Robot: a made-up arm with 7 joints. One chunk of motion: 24 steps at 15 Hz.
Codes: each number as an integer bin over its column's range. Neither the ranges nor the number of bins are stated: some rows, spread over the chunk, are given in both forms.
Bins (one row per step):
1: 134 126 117 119 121 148
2: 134 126 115 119 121 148
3: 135 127 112 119 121 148
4: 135 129 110 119 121 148
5: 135 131 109 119 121 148
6: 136 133 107 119 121 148
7: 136 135 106 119 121 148
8: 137 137 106 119 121 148
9: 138 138 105 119 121 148
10: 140 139 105 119 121 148
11: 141 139 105 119 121 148
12: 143 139 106 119 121 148
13: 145 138 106 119 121 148
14: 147 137 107 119 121 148
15: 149 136 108 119 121 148
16: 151 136 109 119 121 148
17: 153 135 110 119 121 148
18: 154 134 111 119 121 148
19: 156 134 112 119 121 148
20: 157 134 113 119 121 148
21: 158 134 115 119 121 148
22: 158 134 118 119 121 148
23: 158 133 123 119 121 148
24: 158 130 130 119 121 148
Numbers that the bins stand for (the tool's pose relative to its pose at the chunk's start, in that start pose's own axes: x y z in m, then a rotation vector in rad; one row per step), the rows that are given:
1: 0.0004 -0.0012 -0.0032 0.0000 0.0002 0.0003
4: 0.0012 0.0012 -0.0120 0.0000 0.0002 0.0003
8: 0.0028 0.0075 -0.0170 0.0000 0.0002 0.0003
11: 0.0061 0.0090 -0.0182 0.0000 0.0002 0.0003
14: 0.0111 0.0075 -0.0157 0.0000 0.0002 0.0003
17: 0.0160 0.0059 -0.0120 0.0000 0.0002 0.0003
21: 0.0201 0.0051 -0.0057 0.0000 0.0002 0.0003
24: 0.0201 0.0020 0.0131 0.0000 0.0002 0.0003
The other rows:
2: 0.0004 -0.0012 -0.0057 0.0000 0.0002 0.0003
3: 0.0012 -0.0004 -0.0095 0.0000 0.0002 0.0003
5: 0.0012 0.0027 -0.0132 0.0000 0.0002 0.0003
6: 0.0020 0.0043 -0.0157 0.0000 0.0002 0.0003
7: 0.0020 0.0059 -0.0170 0.0000 0.0002 0.0003
9: 0.0036 0.0082 -0.0182 0.0000 0.0002 0.0003
10: 0.0053 0.0090 -0.0182 0.0000 0.0002 0.0003
12: 0.0078 0.0090 -0.0170 0.0000 0.0002 0.0003
13: 0.0094 0.0082 -0.0170 0.0000 0.0002 0.0003
15: 0.0127 0.0067 -0.0145 0.0000 0.0002 0.0003
16: 0.0144 0.0067 -0.0132 0.0000 0.0002 0.0003
18: 0.0168 0.0051 -0.0107 0.0000 0.0002 0.0003
19: 0.0185 0.0051 -0.0095 0.0000 0.0002 0.0003
20: 0.0193 0.0051 -0.0082 0.0000 0.0002 0.0003
22: 0.0201 0.0051 -0.0019 0.0000 0.0002 0.0003
23: 0.0201 0.0043 0.0044 0.0000 0.0002 0.0003

